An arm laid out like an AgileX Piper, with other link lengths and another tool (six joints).
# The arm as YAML. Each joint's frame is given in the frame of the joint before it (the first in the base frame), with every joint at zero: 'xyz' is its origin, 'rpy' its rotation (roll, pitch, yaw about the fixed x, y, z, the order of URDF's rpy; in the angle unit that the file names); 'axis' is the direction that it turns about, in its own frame. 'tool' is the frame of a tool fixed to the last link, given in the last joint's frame.
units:
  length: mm
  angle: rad
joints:
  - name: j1
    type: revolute
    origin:
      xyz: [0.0, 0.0, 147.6]
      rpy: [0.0, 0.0, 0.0]
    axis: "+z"
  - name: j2
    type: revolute
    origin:
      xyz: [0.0, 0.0, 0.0]
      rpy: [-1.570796, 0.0, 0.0]
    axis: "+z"
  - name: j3
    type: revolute
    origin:
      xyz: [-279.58, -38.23, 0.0]
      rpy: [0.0, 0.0, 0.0]
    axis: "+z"
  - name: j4
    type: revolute
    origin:
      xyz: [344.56, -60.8, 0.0]
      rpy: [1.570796, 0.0, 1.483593]
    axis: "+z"
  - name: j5
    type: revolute
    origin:
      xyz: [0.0, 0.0, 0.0]
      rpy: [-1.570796, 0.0, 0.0]
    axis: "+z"
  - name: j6
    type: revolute
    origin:
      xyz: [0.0, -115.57, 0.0]
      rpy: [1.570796, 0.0, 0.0]
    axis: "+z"
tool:
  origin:
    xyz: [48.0, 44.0, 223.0]
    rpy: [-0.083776, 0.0, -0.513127]
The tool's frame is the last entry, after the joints.
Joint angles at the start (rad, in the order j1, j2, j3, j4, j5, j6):
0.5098 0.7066 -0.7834 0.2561 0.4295 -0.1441
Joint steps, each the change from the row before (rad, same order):
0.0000 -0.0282 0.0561 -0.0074 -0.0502 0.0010
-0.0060 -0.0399 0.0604 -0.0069 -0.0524 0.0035
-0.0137 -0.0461 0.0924 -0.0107 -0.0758 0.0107
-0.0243 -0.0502 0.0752 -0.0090 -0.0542 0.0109
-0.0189 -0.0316 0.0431 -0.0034 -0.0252 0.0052
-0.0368 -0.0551 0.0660 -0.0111 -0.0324 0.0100
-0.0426 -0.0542 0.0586 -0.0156 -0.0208 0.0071
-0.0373 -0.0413 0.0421 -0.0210 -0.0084 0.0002
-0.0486 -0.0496 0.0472 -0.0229 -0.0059 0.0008
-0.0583 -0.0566 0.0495 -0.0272 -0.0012 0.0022
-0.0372 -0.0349 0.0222 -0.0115 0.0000 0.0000
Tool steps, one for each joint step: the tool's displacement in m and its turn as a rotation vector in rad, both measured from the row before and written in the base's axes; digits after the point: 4 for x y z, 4 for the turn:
0.0024 -0.0042 -0.0088 0.0062 -0.0202 -0.0137
0.0023 -0.0073 -0.0055 0.0130 -0.0272 -0.0202
0.0054 -0.0115 -0.0168 0.0140 -0.0227 -0.0344
0.0047 -0.0150 -0.0105 0.0147 -0.0231 -0.0387
0.0026 -0.0104 -0.0067 0.0074 -0.0107 -0.0253
0.0042 -0.0193 -0.0098 0.0076 -0.0190 -0.0452
0.0043 -0.0211 -0.0097 -0.0018 -0.0178 -0.0478
0.0035 -0.0183 -0.0091 -0.0170 -0.0141 -0.0392
0.0039 -0.0229 -0.0101 -0.0186 -0.0145 -0.0500
0.0036 -0.0267 -0.0106 -0.0221 -0.0142 -0.0592
0.0020 -0.0164 -0.0011 -0.0087 -0.0148 -0.0376

